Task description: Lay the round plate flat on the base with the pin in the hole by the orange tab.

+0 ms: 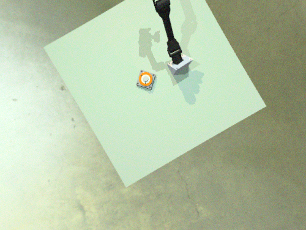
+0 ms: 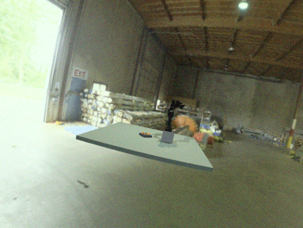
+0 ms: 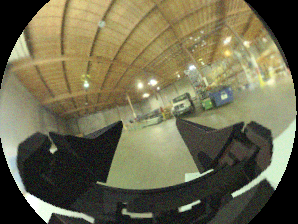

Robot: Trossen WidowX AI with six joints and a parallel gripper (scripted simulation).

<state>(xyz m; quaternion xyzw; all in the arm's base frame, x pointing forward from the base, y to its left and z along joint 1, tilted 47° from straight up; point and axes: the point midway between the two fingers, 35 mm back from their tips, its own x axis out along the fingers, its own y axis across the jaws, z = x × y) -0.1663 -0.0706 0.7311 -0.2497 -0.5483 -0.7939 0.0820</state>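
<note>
The round plate is 53 cm ahead of my gripper tip, 55 cm to the left of it and 48 cm below it.
</note>
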